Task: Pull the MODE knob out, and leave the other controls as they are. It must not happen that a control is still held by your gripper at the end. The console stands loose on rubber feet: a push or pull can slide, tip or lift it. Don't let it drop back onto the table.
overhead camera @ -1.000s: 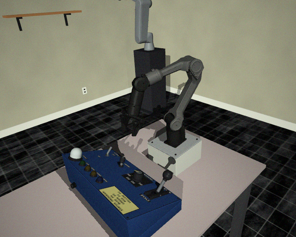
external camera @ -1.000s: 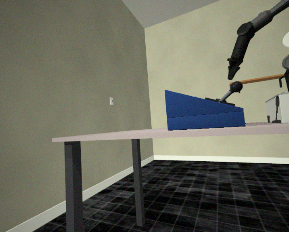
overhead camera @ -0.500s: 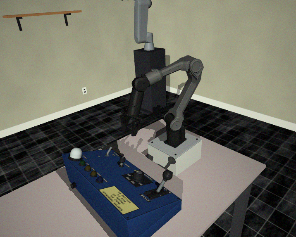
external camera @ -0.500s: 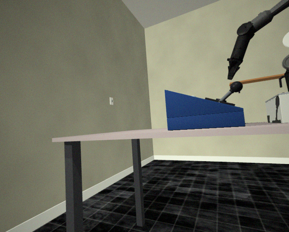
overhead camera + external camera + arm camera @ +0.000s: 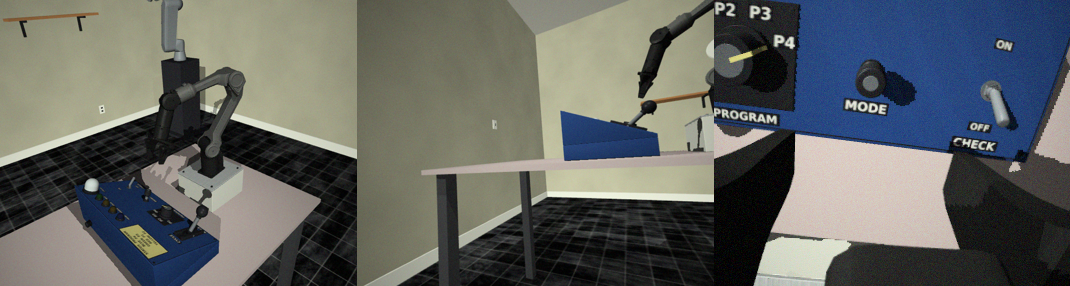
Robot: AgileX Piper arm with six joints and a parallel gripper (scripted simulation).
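Right now the mode knob is 13 cm below my hand and 6 cm ahead of it. Round my hand: program dial 14 cm below, 11 cm to the left, 7 cm ahead; toggle switch 14 cm below, 12 cm to the right, 5 cm ahead; blue console 16 cm below, 9 cm ahead, 6 cm to the left.
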